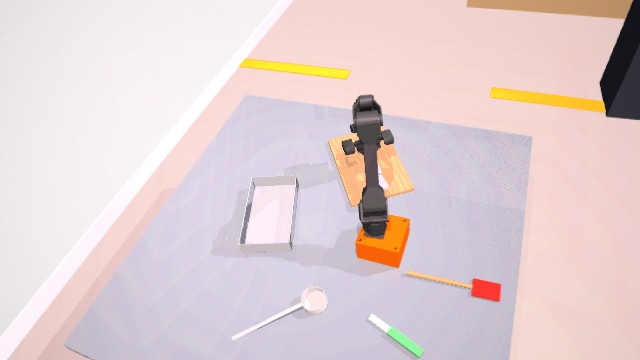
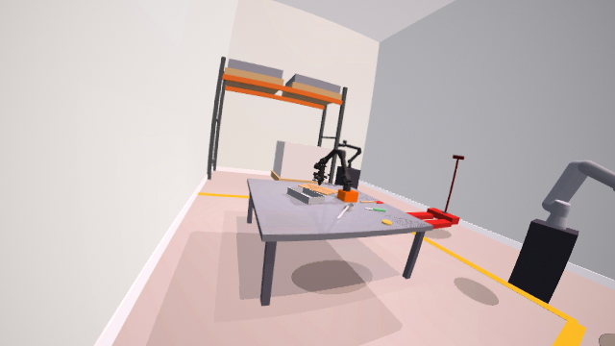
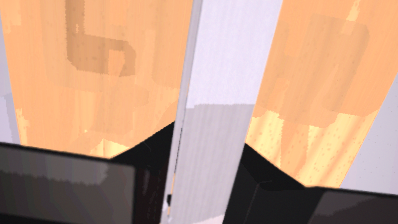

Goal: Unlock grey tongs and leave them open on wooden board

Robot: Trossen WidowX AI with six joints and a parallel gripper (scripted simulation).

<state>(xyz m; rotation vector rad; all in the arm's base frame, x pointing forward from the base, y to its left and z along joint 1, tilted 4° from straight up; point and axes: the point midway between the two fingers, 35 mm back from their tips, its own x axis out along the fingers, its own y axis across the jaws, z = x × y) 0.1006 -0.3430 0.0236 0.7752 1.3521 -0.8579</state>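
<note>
My gripper tip is now 1 cm to the left of the wooden board and 4 cm above it. From my gripper tip the other things lie so: yellow object: 9 cm behind, 89 cm to the left, 4 cm below; roasting tin: 30 cm ahead, 31 cm to the left, 2 cm below.
</note>
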